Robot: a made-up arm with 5 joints.
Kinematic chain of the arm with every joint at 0, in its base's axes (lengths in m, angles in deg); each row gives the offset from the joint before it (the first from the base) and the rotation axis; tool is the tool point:
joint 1: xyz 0 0 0.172 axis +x
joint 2: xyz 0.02 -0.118 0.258 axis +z
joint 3: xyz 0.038 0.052 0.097 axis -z
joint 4: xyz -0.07 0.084 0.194 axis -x
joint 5: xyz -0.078 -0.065 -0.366 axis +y
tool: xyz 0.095 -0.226 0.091
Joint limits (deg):
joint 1: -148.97..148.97
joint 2: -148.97..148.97
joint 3: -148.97..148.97
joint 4: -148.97..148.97
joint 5: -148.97..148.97
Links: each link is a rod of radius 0.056 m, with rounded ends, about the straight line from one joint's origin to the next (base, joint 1, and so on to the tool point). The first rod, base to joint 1, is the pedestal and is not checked.
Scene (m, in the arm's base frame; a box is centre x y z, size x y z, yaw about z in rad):
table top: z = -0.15
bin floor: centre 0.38 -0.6 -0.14 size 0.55 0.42 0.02 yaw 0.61
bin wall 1: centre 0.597 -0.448 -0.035 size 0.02 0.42 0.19 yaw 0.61
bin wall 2: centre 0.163 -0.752 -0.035 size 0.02 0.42 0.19 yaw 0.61
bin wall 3: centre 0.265 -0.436 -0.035 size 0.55 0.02 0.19 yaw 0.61
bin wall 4: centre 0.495 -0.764 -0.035 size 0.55 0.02 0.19 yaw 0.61
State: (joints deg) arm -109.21 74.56 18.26 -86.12 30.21
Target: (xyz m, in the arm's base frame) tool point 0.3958 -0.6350 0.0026
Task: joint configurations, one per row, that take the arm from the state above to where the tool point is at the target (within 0.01 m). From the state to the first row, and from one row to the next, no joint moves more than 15 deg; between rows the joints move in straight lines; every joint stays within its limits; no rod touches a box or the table.
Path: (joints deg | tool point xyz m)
1: -97.06 64.24 19.89 -87.60 25.71 | -0.3041 0.2174 -0.0630
2: -84.91 53.92 21.52 -89.08 21.22 | -0.2336 0.2753 -0.0670
3: -72.77 43.60 23.14 -90.56 16.72 | -0.1546 0.3391 -0.0404
4: -60.62 33.29 24.77 -92.05 12.22 | -0.0703 0.3952 0.0180
5: -48.47 22.97 26.40 -93.53 7.72 | 0.0165 0.4299 0.1033
6: -34.53 14.36 38.29 -95.14 14.90 | 0.1808 0.4350 0.2202
7: -20.58 5.76 50.17 -96.75 22.08 | 0.3375 0.3528 0.3571
8: -6.64 -2.85 62.06 -98.36 29.25 | 0.4646 0.1788 0.4628
9: 7.31 -11.45 73.95 -99.97 36.43 | 0.5429 -0.0597 0.4898
10: 21.25 -20.06 85.84 -101.58 43.61 | 0.5595 -0.3119 0.4126
11: 35.20 -28.66 97.72 -103.19 50.78 | 0.5092 -0.5191 0.2376
12: 49.14 -37.27 109.61 -104.81 57.96 | 0.3958 -0.6350 0.0026

